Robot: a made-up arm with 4 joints. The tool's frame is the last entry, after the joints.
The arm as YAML. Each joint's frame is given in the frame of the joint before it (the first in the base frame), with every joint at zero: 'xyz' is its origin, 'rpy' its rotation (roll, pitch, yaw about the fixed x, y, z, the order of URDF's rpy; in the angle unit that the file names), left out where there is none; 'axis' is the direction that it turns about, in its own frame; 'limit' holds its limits. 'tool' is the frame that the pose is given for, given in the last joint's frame.
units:
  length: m
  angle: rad
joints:
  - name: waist
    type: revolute
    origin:
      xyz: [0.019, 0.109, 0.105]
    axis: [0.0, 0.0, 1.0]
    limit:
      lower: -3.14
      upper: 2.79
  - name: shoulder
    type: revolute
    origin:
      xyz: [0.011, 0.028, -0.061]
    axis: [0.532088, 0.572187, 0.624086]
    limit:
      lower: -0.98
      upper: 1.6
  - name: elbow
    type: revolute
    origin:
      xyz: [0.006, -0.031, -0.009]
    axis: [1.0, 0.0, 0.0]
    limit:
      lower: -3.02
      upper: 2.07
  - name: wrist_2
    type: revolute
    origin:
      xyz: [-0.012, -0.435, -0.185]
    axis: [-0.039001, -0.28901, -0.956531]
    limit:
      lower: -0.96
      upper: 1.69
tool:
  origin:
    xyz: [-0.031, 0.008, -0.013]
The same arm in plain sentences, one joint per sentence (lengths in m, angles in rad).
The arm has four revolute joints in a row. What follows holds with every joint at zero, and every direction is one of the base frame's. Joint 1 lies 0.0190 m along +x and 0.1090 m along +y and 0.1050 m along +z from the base frame's origin and turns about +z, from -3.1400 to 2.7900 rad. Joint 2 lies 0.0110 m along +x and 0.0280 m along +y and 0.0610 m along -z from joint 1 and turns about the direction (0.532088, 0.572187, 0.624086), from -0.9800 to 1.6000 rad. Joint 3 lies 0.0060 m along +x and 0.0310 m along -y and 0.0090 m along -z from joint 2 and turns about +x, from -3.0200 to 2.0700 rad. Joint 4 lies 0.0120 m along -x and 0.4350 m along -y and 0.1850 m along -z from joint 3 and turns about the direction (-0.039001, -0.28901, -0.956531), from -0.9600 to 1.6900 rad. The tool frame, which is the frame that the pose is given for, lies 0.0310 m along -x and 0.0080 m along +y and 0.0130 m along -z from joint 4; its axes are parallel to the base frame's.
